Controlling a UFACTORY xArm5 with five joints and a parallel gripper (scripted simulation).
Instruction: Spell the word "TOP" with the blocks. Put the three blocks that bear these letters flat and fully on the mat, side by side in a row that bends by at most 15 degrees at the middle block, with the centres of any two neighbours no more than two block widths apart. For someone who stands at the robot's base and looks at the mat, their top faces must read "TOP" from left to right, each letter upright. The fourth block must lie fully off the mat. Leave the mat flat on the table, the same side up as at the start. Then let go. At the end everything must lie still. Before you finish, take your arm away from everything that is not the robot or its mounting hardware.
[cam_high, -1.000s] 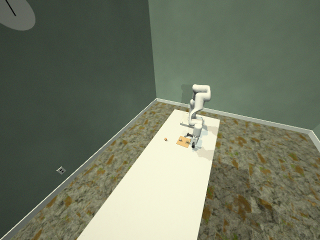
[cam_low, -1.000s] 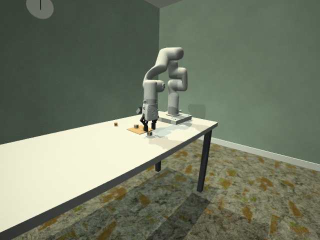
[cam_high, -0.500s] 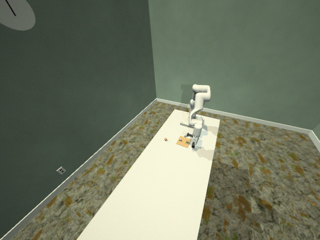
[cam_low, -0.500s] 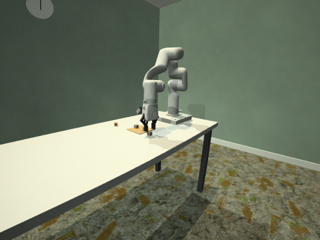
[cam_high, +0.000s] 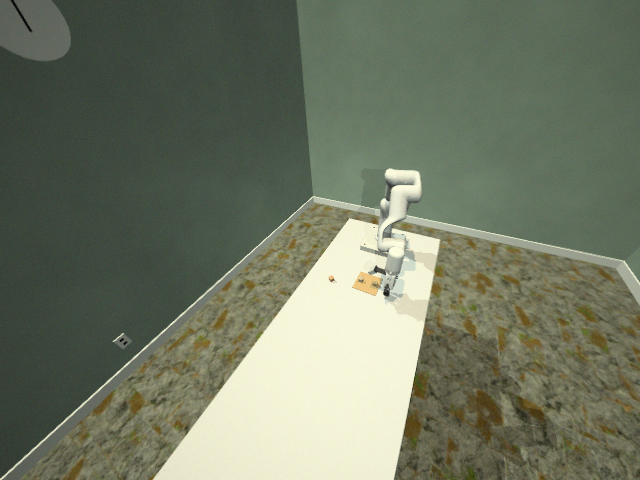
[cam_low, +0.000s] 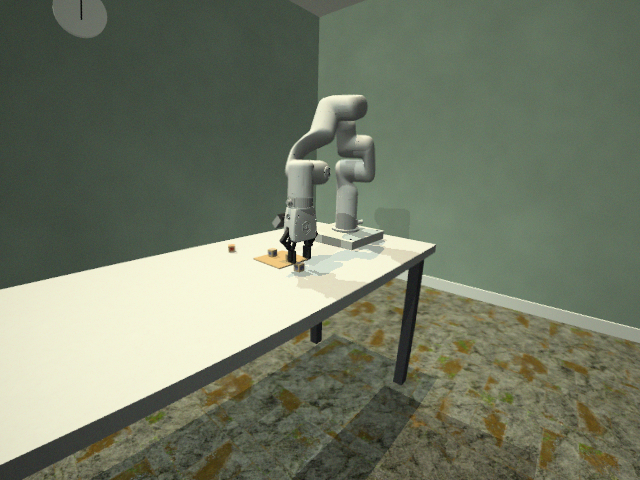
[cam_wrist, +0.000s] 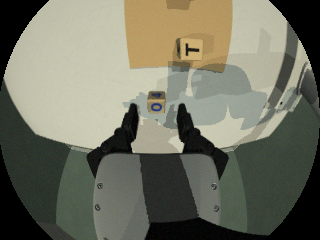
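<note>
Right now my hand is 13 cm to the left of the tan mat, 5 cm above it and 1 cm past it.
</note>
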